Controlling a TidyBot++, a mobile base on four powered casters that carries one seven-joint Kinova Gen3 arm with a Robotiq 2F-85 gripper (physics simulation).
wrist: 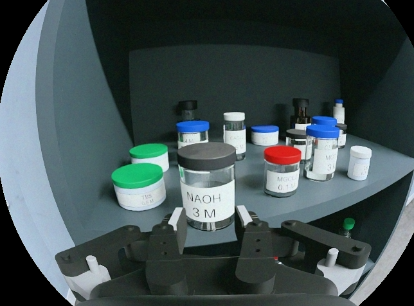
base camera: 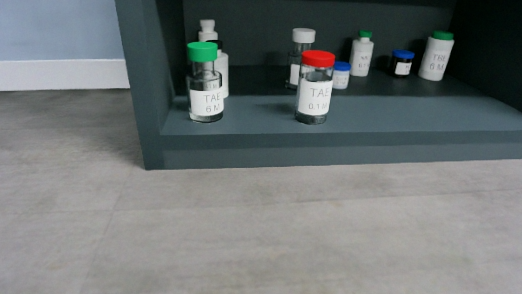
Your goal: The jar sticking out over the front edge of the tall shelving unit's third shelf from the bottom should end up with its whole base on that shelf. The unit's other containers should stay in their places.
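Places are measured from the arm's base along level axes (x ahead, y right, z down), in metres.
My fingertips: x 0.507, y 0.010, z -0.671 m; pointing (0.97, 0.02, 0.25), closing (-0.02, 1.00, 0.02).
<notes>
Behind a point stands the place of what it marks.
The clear glass jar labelled NAOH 3 M point(wrist: 210, 187), with a dark grey lid, stands upright at the front edge of the shelf point(wrist: 255, 209) in the wrist view. How far its base overhangs is hard to tell. My gripper point(wrist: 210, 218) is partly open, with its fingertips low in front of the jar, one toward each side. There appears to be a small space by the right fingertip; the left fingertip overlaps the jar's left edge in the view. The gripper is not closed on the jar. The jar does not show in the base camera view.
A green-lidded TBS tub point(wrist: 139, 187) stands close left of the jar, another green-lidded tub point(wrist: 150, 157) behind it. A blue-lidded jar point(wrist: 193, 132) is behind. A red-lidded jar point(wrist: 282, 171) stands right. The unit's left side panel point(base camera: 137, 85) @(x 0.572, y -0.202, z 0.226 m) meets the floor point(base camera: 260, 230) @(x 0.428, y 0.009, z 0.397 m).
</notes>
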